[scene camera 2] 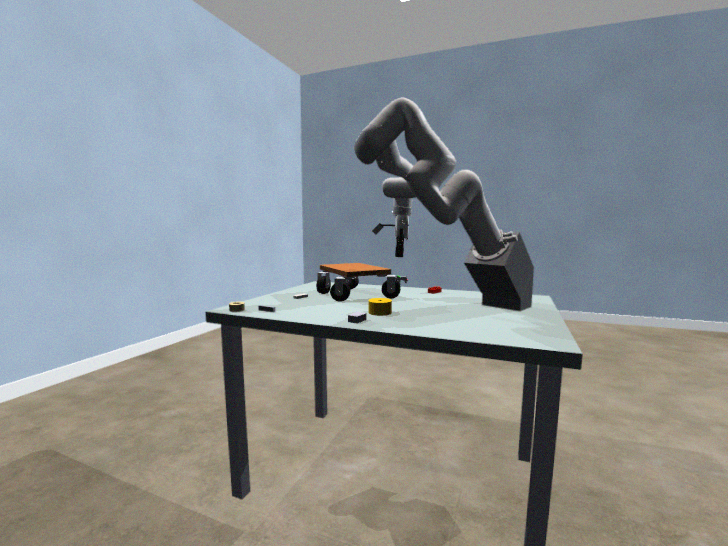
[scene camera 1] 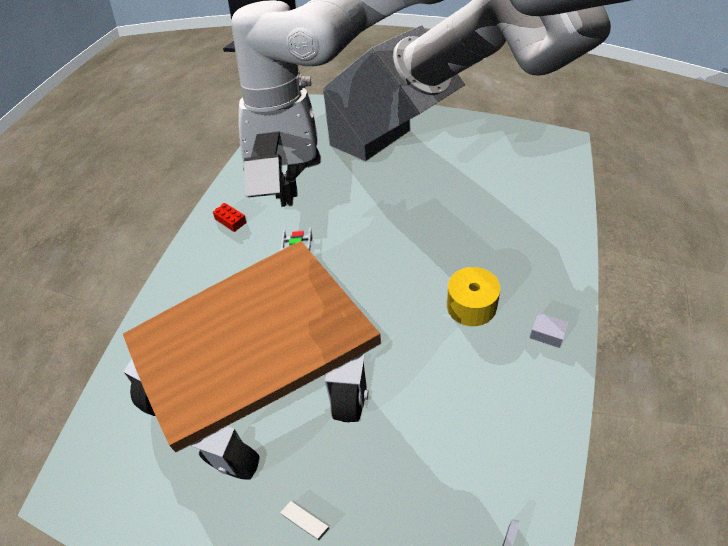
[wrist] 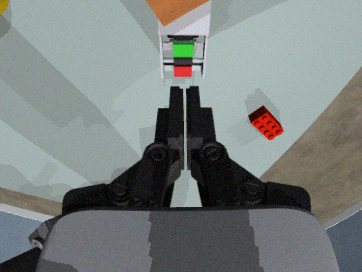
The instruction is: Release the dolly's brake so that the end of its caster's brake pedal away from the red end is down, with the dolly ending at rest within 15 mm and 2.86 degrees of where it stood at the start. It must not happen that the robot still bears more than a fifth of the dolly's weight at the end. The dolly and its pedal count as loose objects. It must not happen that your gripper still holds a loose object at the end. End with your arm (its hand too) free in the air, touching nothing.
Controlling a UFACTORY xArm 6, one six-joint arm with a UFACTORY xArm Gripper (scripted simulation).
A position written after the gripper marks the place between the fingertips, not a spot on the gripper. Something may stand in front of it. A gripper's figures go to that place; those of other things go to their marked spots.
Scene:
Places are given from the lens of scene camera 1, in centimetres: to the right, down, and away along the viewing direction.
gripper (scene camera 1: 287, 200): -11, -10, 80
small grey block (scene camera 1: 549, 330): 28, 9, 80
yellow ring-shaped cylinder (scene camera 1: 467, 306): 15, 5, 81

